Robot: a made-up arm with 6 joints. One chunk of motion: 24 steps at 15 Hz.
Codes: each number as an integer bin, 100 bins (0 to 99) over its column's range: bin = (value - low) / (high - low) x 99, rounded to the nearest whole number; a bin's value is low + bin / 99 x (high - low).
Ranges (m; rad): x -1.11..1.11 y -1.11..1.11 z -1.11..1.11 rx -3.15..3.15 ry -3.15..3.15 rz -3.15..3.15
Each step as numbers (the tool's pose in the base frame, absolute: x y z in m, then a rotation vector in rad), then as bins.
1 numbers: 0.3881 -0.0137 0.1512 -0.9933 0.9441 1.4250
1 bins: 67 49 56 34 64 72
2 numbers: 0.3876 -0.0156 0.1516 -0.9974 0.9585 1.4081
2 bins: 67 49 56 34 65 72
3 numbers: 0.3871 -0.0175 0.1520 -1.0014 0.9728 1.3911
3 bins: 67 49 56 34 65 71
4 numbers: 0.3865 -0.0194 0.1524 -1.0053 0.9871 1.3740
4 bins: 67 49 56 34 65 71
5 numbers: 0.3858 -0.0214 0.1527 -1.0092 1.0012 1.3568
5 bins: 67 49 56 34 65 71
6 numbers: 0.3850 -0.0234 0.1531 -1.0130 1.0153 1.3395
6 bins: 67 48 56 34 65 71
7 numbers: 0.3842 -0.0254 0.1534 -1.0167 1.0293 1.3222
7 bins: 67 48 56 34 66 70
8 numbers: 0.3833 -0.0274 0.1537 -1.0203 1.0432 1.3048
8 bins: 67 48 56 33 66 70
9 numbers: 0.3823 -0.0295 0.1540 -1.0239 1.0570 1.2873
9 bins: 67 48 56 33 66 70
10 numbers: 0.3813 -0.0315 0.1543 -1.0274 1.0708 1.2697
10 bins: 67 48 56 33 66 69
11 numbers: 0.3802 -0.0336 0.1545 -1.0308 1.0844 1.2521
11 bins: 66 48 56 33 67 69
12 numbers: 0.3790 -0.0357 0.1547 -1.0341 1.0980 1.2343
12 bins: 66 48 56 33 67 69
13 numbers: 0.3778 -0.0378 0.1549 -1.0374 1.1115 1.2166
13 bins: 66 48 56 33 67 69
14 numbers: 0.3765 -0.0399 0.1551 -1.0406 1.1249 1.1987
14 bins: 66 48 56 33 67 68
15 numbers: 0.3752 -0.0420 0.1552 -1.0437 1.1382 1.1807
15 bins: 66 48 56 33 67 68
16 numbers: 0.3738 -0.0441 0.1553 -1.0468 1.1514 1.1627
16 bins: 66 48 56 33 68 68
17 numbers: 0.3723 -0.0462 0.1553 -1.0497 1.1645 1.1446
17 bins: 66 47 56 33 68 67
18 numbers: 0.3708 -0.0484 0.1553 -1.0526 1.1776 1.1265
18 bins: 66 47 56 33 68 67
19 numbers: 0.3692 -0.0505 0.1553 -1.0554 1.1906 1.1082
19 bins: 66 47 56 33 68 67
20 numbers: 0.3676 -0.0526 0.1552 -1.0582 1.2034 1.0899
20 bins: 66 47 56 33 68 67
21 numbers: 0.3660 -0.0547 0.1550 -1.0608 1.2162 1.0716
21 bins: 66 47 56 33 69 66
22 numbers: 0.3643 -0.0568 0.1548 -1.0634 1.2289 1.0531
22 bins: 66 47 56 33 69 66
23 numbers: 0.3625 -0.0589 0.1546 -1.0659 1.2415 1.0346
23 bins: 66 47 56 33 69 66
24 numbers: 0.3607 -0.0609 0.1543 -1.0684 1.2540 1.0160
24 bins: 66 47 56 33 69 65
